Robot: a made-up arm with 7 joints. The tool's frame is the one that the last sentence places.
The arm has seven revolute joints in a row. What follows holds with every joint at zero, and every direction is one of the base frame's. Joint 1 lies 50 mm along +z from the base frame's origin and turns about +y. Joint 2 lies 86 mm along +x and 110 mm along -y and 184 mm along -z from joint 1 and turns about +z. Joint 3 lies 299 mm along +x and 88 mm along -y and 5 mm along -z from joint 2 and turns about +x. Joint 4 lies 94 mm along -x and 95 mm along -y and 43 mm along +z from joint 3 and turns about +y. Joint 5 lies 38 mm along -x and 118 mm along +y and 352 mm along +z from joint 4 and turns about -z. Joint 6 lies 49 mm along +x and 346 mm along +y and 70 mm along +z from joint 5 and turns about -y. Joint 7 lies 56 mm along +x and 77 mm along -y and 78 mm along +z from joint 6 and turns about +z. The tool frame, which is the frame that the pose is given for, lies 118 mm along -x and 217 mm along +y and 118 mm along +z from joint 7; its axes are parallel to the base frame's.
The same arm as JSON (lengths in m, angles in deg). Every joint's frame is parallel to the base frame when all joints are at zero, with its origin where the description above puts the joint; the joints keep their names.
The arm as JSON. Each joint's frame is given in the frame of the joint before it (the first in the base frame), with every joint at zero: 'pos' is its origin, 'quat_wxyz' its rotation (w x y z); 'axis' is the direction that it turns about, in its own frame. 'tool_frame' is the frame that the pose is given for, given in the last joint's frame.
{
  "length_unit": "m",
  "angle_unit": "deg",
  "joints": [
    {
      "joint": "joint 1",
      "pos": [
        0.0,
        0.0,
        0.05
      ],
      "quat_wxyz": [
        1.0,
        0.0,
        0.0,
        0.0
      ],
      "axis": [
        0.0,
        1.0,
        0.0
      ]
    },
    {
      "joint": "joint 2",
      "pos": [
        0.086,
        -0.11,
        -0.184
      ],
      "quat_wxyz": [
        1.0,
        0.0,
        0.0,
        0.0
      ],
      "axis": [
        0.0,
        0.0,
        1.0
      ]
    },
    {
      "joint": "joint 3",
      "pos": [
        0.299,
        -0.088,
        -0.005
      ],
      "quat_wxyz": [
        1.0,
        0.0,
        0.0,
        0.0
      ],
      "axis": [
        1.0,
        0.0,
        0.0
      ]
    },
    {
      "joint": "joint 4",
      "pos": [
        -0.094,
        -0.095,
        0.043
      ],
      "quat_wxyz": [
        1.0,
        0.0,
        0.0,
        0.0
      ],
      "axis": [
        0.0,
        1.0,
        0.0
      ]
    },
    {
      "joint": "joint 5",
      "pos": [
        -0.038,
        0.118,
        0.352
      ],
      "quat_wxyz": [
        1.0,
        0.0,
        0.0,
        0.0
      ],
      "axis": [
        0.0,
        0.0,
        -1.0
      ]
    },
    {
      "joint": "joint 6",
      "pos": [
        0.049,
        0.346,
        0.07
      ],
      "quat_wxyz": [
        1.0,
        0.0,
        0.0,
        0.0
      ],
      "axis": [
        0.0,
        -1.0,
        0.0
      ]
    },
    {
      "joint": "joint 7",
      "pos": [
        0.056,
        -0.077,
        0.078
      ],
      "quat_wxyz": [
        1.0,
        0.0,
        0.0,
        0.0
      ],
      "axis": [
        0.0,
        0.0,
        1.0
      ]
    }
  ],
  "tool_frame": {
    "pos": [
      -0.118,
      0.217,
      0.118
    ],
    "quat_wxyz": [
      1.0,
      0.0,
      0.0,
      0.0
    ]
  }
}

